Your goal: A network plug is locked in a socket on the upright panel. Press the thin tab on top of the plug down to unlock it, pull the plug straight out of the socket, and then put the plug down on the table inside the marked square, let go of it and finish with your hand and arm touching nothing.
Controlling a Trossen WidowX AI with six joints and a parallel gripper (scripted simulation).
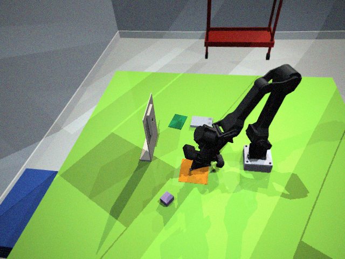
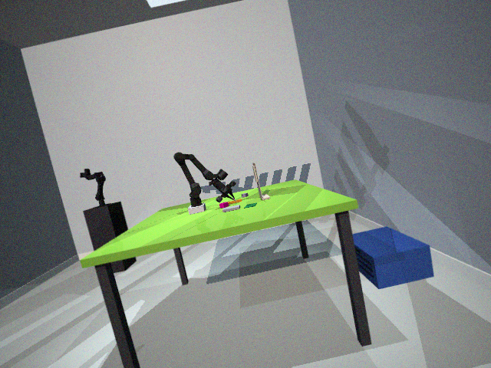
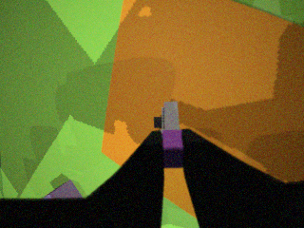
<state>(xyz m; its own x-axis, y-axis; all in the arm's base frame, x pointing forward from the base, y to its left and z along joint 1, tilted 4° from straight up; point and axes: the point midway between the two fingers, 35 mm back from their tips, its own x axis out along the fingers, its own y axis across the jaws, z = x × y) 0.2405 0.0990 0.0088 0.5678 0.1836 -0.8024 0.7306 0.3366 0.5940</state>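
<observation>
The purple plug is right at my gripper tip. From my gripper tip the other things lie so: purple cube (7 cm ahead, 15 cm to the left, 1 cm below); then orange marked square (1 cm behind, 2 cm below); then magenta cube (6 cm behind, 14 cm to the right).
</observation>
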